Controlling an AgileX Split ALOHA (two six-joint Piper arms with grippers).
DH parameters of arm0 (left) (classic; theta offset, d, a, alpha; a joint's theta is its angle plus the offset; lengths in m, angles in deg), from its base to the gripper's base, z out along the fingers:
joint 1: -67.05 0.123 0 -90
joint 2: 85.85 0 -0.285 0
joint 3: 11.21 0 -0.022 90
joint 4: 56.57 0.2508 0 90
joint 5: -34.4 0 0.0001 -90
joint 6: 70 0.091 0 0
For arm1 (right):
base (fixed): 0 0 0 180
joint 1: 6.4 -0.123 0 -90
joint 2: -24.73 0 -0.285 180
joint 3: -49.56 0 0.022 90
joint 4: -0.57 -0.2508 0 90
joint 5: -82.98 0 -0.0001 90
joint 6: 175.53 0.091 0 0
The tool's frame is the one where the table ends.
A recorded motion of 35 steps. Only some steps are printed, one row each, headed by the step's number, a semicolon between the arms.
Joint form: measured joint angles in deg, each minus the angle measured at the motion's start. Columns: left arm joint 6, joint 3, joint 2, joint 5, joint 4, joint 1; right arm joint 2, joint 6, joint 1, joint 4, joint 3, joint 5.
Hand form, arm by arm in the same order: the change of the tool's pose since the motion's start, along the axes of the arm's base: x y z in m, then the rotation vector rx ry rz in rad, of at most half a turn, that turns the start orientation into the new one. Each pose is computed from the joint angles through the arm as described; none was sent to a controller.
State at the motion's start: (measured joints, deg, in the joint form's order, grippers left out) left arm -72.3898 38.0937 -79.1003 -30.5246 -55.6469 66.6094; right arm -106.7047 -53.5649 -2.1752 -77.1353 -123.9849 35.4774
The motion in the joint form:
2: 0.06 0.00 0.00 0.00 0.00 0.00; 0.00 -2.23 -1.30 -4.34 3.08 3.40
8: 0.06 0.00 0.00 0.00 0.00 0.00; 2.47 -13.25 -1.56 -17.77 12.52 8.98
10: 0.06 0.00 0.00 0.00 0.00 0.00; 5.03 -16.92 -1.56 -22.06 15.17 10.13
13: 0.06 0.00 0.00 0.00 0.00 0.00; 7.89 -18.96 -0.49 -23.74 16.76 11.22
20: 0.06 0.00 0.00 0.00 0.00 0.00; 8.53 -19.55 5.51 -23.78 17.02 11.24
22: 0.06 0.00 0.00 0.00 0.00 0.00; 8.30 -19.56 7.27 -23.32 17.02 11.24
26: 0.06 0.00 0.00 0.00 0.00 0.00; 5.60 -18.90 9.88 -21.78 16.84 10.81
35: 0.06 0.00 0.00 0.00 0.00 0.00; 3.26 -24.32 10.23 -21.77 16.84 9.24
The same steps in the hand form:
2: 0.0000 0.0000 0.0000 0.0009 0.0000 -0.0005; -0.0068 0.0067 -0.0108 -0.0080 0.0164 -0.0490
8: 0.0000 0.0000 0.0000 0.0009 0.0000 -0.0005; -0.0318 0.0034 -0.0239 -0.0319 0.0099 -0.1721
10: 0.0000 0.0000 0.0000 0.0009 0.0000 -0.0005; -0.0384 0.0017 -0.0153 -0.0388 -0.0247 -0.2067
13: 0.0000 0.0000 0.0000 0.0009 0.0000 -0.0005; -0.0422 -0.0066 -0.0028 -0.0560 -0.0647 -0.2387
20: 0.0000 0.0000 0.0000 0.0009 0.0000 -0.0005; -0.0421 -0.0448 0.0003 -0.0647 -0.0746 -0.3380
22: 0.0000 0.0000 0.0000 0.0009 0.0000 -0.0005; -0.0430 -0.0558 -0.0014 -0.0701 -0.0699 -0.3616
26: 0.0000 0.0000 0.0000 0.0009 0.0000 -0.0005; -0.0456 -0.0712 -0.0181 -0.0711 -0.0193 -0.3860
35: 0.0000 0.0000 0.0000 0.0009 0.0000 -0.0005; -0.0473 -0.0710 -0.0313 -0.0935 -0.0409 -0.3184

